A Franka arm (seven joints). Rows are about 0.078 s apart.
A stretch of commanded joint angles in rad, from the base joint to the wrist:
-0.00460, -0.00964, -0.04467, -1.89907, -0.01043, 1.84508, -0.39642
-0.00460, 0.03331, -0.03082, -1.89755, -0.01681, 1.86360, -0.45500
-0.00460, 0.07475, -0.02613, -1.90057, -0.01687, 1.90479, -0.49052
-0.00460, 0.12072, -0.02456, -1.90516, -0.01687, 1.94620, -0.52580
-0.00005, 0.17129, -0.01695, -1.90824, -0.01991, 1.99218, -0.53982
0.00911, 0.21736, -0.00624, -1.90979, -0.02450, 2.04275, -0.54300
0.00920, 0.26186, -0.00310, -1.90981, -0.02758, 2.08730, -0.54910
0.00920, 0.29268, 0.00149, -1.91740, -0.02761, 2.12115, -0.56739
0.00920, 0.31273, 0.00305, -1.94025, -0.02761, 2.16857, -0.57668
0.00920, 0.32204, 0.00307, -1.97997, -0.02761, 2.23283, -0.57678
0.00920, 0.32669, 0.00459, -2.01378, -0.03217, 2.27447, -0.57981
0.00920, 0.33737, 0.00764, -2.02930, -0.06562, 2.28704, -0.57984
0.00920, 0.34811, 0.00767, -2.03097, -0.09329, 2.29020, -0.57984
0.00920, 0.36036, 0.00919, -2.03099, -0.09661, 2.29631, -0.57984
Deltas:
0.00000, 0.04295, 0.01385, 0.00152, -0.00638, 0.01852, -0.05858
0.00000, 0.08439, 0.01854, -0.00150, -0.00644, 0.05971, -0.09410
0.00000, 0.13036, 0.02011, -0.00609, -0.00644, 0.10112, -0.12938
0.00455, 0.18093, 0.02772, -0.00917, -0.00948, 0.14710, -0.14340
0.01371, 0.22700, 0.03843, -0.01072, -0.01407, 0.19767, -0.14658
0.01380, 0.27150, 0.04157, -0.01074, -0.01715, 0.24222, -0.15268
0.01380, 0.30232, 0.04616, -0.01833, -0.01718, 0.27607, -0.17097
0.01380, 0.32237, 0.04772, -0.04118, -0.01718, 0.32349, -0.18026
0.01380, 0.33168, 0.04774, -0.08090, -0.01718, 0.38775, -0.18036
0.01380, 0.33633, 0.04926, -0.11471, -0.02174, 0.42939, -0.18339
0.01380, 0.34701, 0.05231, -0.13023, -0.05519, 0.44196, -0.18342
0.01380, 0.35775, 0.05234, -0.13190, -0.08286, 0.44512, -0.18342
0.01380, 0.37000, 0.05386, -0.13192, -0.08618, 0.45123, -0.18342

